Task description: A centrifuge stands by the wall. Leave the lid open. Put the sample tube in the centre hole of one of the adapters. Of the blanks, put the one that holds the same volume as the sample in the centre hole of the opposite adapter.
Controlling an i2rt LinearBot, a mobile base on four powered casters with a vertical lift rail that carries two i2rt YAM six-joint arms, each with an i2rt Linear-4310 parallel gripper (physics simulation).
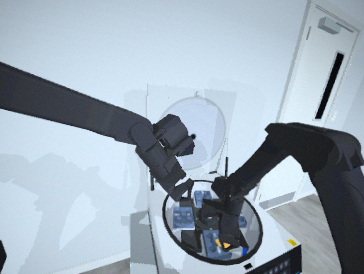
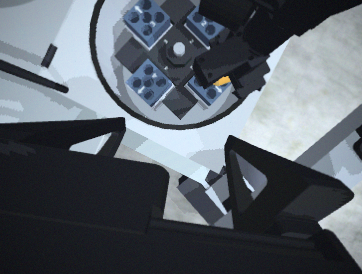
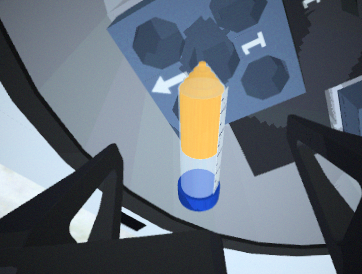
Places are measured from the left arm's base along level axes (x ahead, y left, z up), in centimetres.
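Pixels of known places: left gripper, fingertip midpoint: (image 1: 179,189) (image 2: 176,132); right gripper, fingertip midpoint: (image 1: 224,238) (image 3: 201,138).
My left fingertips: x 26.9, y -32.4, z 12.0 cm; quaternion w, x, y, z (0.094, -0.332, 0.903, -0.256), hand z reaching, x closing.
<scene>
For each thing: its top centre in the pictures, then the offset to it from my left fingertips.
- adapter 1, middle of its top: (image 3: 217,61) (image 2: 210,80) (image 1: 216,240) dx +4.9, dy -17.0, dz -27.9 cm
- adapter 2, middle of its top: (image 2: 210,17) (image 1: 233,214) dx +19.2, dy -28.6, dz -28.1 cm
- adapter 3, middle of its top: (image 2: 146,17) (image 1: 203,196) dx +30.7, dy -14.2, dz -28.1 cm
- adapter 4, middle of its top: (image 2: 148,82) (image 1: 183,214) dx +16.4, dy -2.7, dz -28.1 cm
- orange liquid, middle of its top: (image 3: 202,161) (image 2: 233,73) (image 1: 231,243) dx +2.2, dy -21.7, dz -24.7 cm
The centrifuge (image 1: 284,234) stands with its round lid (image 1: 210,117) open. Its rotor carries blue adapters with holes: adapter 1 (image 2: 200,93) (image 3: 280,40), adapter 2 (image 2: 205,26), adapter 3 (image 2: 150,25) opposite adapter 1, and adapter 4 (image 2: 150,84). A blue-capped tube of orange liquid (image 1: 222,243) (image 2: 221,80) (image 3: 201,120) lies slanting over adapter 1, its tip by the centre hole. My right gripper (image 1: 233,245) (image 3: 201,138) is open above it; the tube shows between its spread fingers, ungripped. My left gripper (image 1: 184,192) (image 2: 176,132) is open and empty near the bowl's rim. The blanks cannot be made out.
The black bowl rim (image 1: 167,231) (image 2: 150,123) (image 3: 165,216) circles the rotor. The right arm (image 1: 300,145) reaches across the bowl from the right. A grey object (image 2: 200,200) shows below the centrifuge between the left fingers. A door (image 1: 320,65) stands at the right.
</scene>
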